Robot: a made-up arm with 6 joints. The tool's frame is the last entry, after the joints. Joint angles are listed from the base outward. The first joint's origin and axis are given. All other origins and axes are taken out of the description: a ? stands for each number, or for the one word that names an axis. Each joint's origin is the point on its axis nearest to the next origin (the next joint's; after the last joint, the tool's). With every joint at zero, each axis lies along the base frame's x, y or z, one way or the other. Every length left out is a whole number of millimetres.
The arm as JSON. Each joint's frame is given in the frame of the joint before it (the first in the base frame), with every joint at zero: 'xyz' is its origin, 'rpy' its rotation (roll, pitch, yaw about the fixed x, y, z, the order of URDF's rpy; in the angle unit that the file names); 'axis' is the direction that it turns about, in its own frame. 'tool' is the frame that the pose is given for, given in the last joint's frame.
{
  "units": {
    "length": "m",
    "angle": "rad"
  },
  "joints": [
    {
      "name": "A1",
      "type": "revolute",
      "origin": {
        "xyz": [
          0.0,
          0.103,
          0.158
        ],
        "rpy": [
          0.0,
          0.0,
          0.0
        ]
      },
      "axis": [
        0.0,
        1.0,
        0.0
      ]
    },
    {
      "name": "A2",
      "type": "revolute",
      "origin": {
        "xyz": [
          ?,
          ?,
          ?
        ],
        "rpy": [
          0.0,
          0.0,
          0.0
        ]
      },
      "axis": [
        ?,
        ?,
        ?
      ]
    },
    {
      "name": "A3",
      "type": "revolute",
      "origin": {
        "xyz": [
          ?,
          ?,
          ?
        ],
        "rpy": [
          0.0,
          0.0,
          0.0
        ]
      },
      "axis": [
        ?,
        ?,
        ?
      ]
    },
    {
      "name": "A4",
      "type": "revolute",
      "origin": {
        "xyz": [
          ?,
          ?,
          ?
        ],
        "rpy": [
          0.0,
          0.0,
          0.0
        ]
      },
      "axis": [
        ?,
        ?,
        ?
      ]
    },
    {
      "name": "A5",
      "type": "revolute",
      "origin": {
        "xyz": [
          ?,
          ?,
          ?
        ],
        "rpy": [
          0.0,
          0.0,
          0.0
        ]
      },
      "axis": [
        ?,
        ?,
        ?
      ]
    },
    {
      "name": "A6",
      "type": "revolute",
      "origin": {
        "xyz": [
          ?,
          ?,
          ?
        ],
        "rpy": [
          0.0,
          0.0,
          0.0
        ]
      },
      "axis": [
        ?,
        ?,
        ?
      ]
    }
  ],
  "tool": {
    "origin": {
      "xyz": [
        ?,
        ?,
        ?
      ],
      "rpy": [
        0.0,
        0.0,
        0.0
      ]
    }
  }
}
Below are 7 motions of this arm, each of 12 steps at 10 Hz.
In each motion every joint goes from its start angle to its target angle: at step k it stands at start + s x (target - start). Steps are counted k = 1, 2, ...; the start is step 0. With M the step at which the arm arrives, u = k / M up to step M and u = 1 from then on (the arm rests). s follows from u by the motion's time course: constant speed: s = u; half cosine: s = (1 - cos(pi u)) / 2; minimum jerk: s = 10 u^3 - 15 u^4 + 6 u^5.
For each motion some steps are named. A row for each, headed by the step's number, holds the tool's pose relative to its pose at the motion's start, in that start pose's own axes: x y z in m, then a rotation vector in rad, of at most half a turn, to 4 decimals.
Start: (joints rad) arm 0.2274 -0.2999 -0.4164 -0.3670 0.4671 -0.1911
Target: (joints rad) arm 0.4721 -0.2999 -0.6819 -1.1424 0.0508 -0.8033
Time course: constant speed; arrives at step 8
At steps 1, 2, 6, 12:
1: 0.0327 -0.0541 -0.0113 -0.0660 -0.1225 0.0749
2: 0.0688 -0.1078 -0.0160 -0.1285 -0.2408 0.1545
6: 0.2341 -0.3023 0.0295 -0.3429 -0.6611 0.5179
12: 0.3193 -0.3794 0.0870 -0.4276 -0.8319 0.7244

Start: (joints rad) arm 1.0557 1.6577 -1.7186 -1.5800 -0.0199 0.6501
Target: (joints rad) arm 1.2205 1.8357 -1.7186 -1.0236 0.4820 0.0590
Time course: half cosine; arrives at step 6
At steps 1, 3, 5, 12:
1: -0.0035 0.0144 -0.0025 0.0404 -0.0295 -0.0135
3: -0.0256 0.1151 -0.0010 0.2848 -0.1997 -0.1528
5: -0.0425 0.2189 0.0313 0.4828 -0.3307 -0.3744
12: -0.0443 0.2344 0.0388 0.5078 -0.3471 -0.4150

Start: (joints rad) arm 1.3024 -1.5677 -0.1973 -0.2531 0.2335 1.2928
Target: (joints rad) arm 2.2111 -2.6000 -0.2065 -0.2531 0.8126 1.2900
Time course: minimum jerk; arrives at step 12
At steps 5, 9, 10, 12:
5: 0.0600 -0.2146 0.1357 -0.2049 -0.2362 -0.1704
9: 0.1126 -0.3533 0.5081 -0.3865 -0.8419 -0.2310
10: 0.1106 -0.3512 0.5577 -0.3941 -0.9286 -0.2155
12: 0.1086 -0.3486 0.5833 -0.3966 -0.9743 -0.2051

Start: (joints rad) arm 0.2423 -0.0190 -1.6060 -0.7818 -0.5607 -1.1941
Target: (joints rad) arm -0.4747 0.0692 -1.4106 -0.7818 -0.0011 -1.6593
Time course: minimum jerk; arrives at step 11
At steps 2, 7, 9, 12:
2: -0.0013 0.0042 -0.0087 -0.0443 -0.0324 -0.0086
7: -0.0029 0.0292 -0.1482 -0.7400 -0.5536 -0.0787
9: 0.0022 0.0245 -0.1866 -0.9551 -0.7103 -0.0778
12: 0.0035 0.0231 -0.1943 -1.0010 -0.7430 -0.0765

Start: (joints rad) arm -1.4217 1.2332 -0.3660 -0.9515 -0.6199 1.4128
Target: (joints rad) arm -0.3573 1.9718 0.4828 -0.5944 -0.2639 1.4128
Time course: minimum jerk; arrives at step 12
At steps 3, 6, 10, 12:
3: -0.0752 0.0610 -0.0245 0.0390 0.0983 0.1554
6: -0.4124 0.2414 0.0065 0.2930 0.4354 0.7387
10: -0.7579 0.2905 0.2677 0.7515 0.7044 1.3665
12: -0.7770 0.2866 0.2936 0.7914 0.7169 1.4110

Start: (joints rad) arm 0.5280 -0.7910 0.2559 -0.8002 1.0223 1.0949
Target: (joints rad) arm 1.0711 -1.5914 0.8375 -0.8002 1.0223 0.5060
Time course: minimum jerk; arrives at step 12
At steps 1, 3, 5, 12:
1: 0.0012 -0.0033 0.0012 -0.0058 -0.0053 -0.0023
3: 0.0227 -0.0669 0.0282 -0.1180 -0.1093 -0.0440
5: 0.0646 -0.2126 0.1269 -0.3919 -0.3718 -0.1299
12: 0.0537 -0.4574 0.5342 -1.0863 -1.0893 -0.2808

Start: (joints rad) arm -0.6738 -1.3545 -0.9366 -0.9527 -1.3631 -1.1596
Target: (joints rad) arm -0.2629 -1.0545 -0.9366 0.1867 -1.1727 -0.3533
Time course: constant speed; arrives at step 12
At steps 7, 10, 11, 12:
7: 0.2901 0.1428 -0.2726 0.1320 -0.4364 -0.2771
10: 0.4709 0.1955 -0.2747 0.2588 -0.6099 -0.3966
11: 0.5310 0.2090 -0.2581 0.3102 -0.6664 -0.4329
12: 0.5891 0.2198 -0.2332 0.3656 -0.7224 -0.4665

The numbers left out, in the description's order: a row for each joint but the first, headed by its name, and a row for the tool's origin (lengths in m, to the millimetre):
A2: xyz -0.211 0.0 -0.085, axis 1.0 0.0 0.0
A3: xyz 0.0 -0.063 -0.076, axis 0.0 1.0 0.0
A4: xyz -0.135 0.0 -0.018, axis 1.0 0.0 0.0
A5: xyz 0.0 -0.027 -0.412, axis 0.0 0.0 -1.0
A6: xyz -0.019 0.019 0.0, axis 0.0 1.0 0.0
tool: xyz -0.128 0.0 -0.081

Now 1 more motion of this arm.
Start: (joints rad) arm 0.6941 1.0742 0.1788 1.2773 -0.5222 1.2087
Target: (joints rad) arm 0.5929 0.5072 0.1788 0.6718 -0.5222 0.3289
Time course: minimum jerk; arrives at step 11
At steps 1, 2, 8, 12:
1: -0.0009 -0.0023 -0.0014 -0.0027 -0.0021 -0.0062
2: -0.0068 -0.0156 -0.0093 -0.0191 -0.0142 -0.0425
8: -0.2717 -0.2977 -0.0612 -0.6453 -0.2481 -0.6404
12: -0.3328 -0.3292 -0.0441 -0.7805 -0.2705 -0.6925

